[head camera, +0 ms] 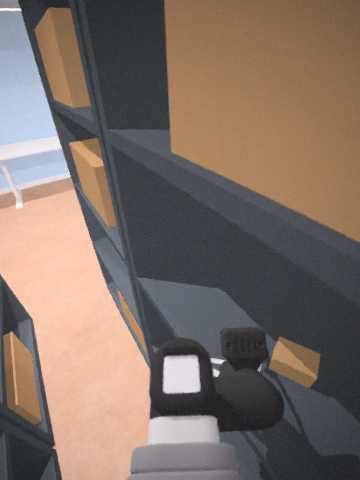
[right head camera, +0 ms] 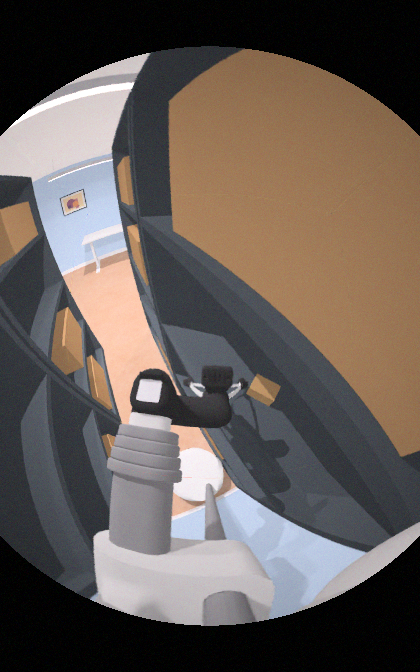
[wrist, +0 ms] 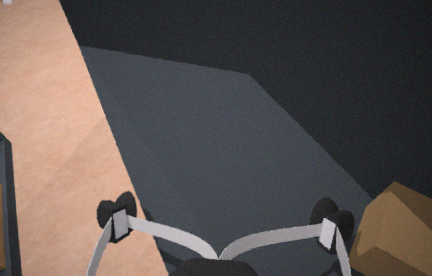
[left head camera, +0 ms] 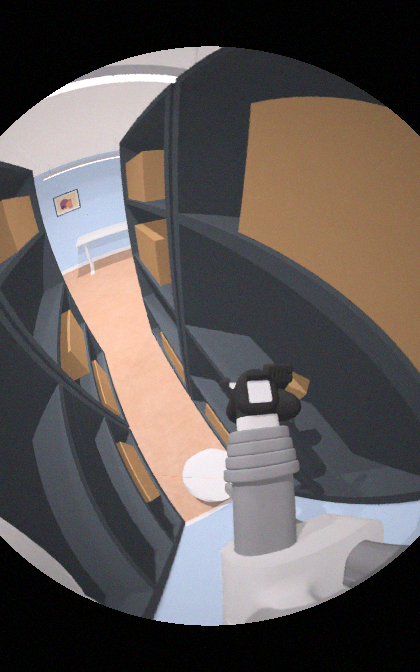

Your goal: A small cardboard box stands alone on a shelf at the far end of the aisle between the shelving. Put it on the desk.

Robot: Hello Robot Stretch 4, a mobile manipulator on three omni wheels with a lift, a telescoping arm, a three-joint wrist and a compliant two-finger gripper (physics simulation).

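Places are measured from the robot's base along level axes (x right, y ahead, z up), in millimetres.
Where they show: gripper, fingertip midpoint: (wrist: pixel 224 212).
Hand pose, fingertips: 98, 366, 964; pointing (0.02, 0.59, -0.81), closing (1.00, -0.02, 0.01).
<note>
After its pixels a point has its place, as x, y, z.
The small cardboard box (head camera: pixel 296 362) @(247, 315, 1013) (left head camera: pixel 299 385) (right head camera: pixel 263 389) (wrist: pixel 387 232) @(211, 336, 1013) sits on the dark grey shelf (head camera: pixel 190 306) @(29, 509, 963) (left head camera: pixel 225 341) (right head camera: pixel 195 339) (wrist: pixel 215 125) @(85, 473, 963) on the right. My gripper (right head camera: pixel 216 383) (wrist: pixel 224 212) @(98, 366, 965) is open, its fingertips wide apart with nothing between them. It is above the shelf, to the left of the box; in the wrist view the box is just beyond the right fingertip, partly cut off by the frame. In the head view the gripper body hides most of the fingers. A white table (head camera: pixel 30 149) @(-1991, 3320, 692) (left head camera: pixel 102 234) (right head camera: pixel 102 235), which looks like the desk, stands by the far blue wall.
A very large cardboard box (head camera: pixel 270 100) @(81, 308, 1502) (left head camera: pixel 330 200) (right head camera: pixel 290 200) stands on the shelf above. The upright panel between shelf bays is ahead. Shelving with boxes (head camera: pixel 22 382) @(-850, 580, 243) (left head camera: pixel 74 345) (right head camera: pixel 67 342) lines the aisle's left side. A white disc (left head camera: pixel 205 475) (right head camera: pixel 201 475) is low beside my arm.
</note>
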